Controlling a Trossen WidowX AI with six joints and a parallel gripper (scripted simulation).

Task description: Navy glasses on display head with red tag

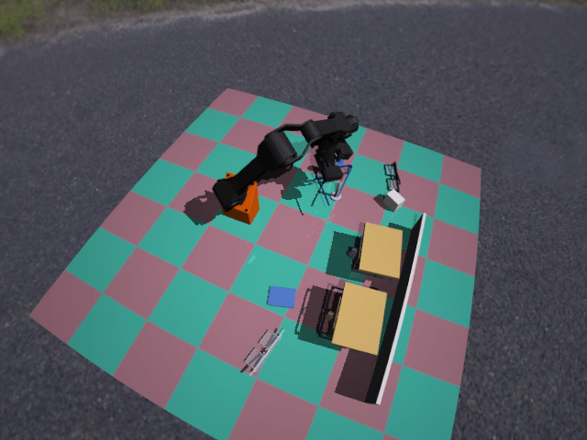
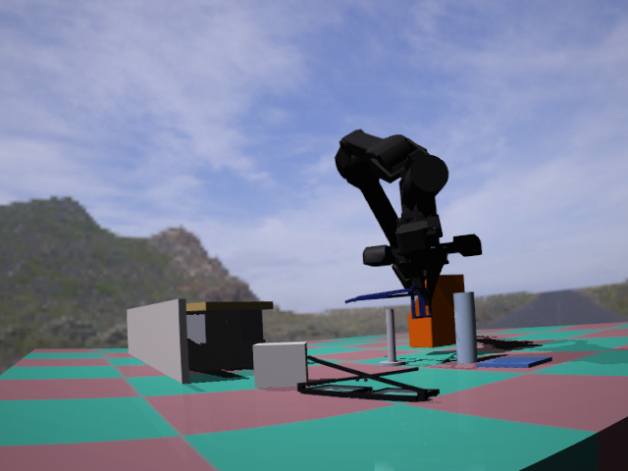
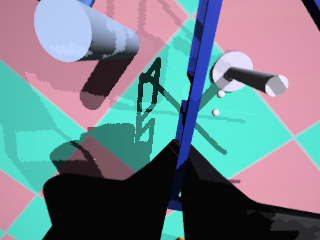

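Right now my gripper tip is 70 mm short of the thin post, 60 mm above it and 10 mm to the left of it. Also, from my gripper tip: white wall (390 mm ahead, 310 mm to the right, 30 mm below); white cube (270 mm ahead, 60 mm to the left, 60 mm below).
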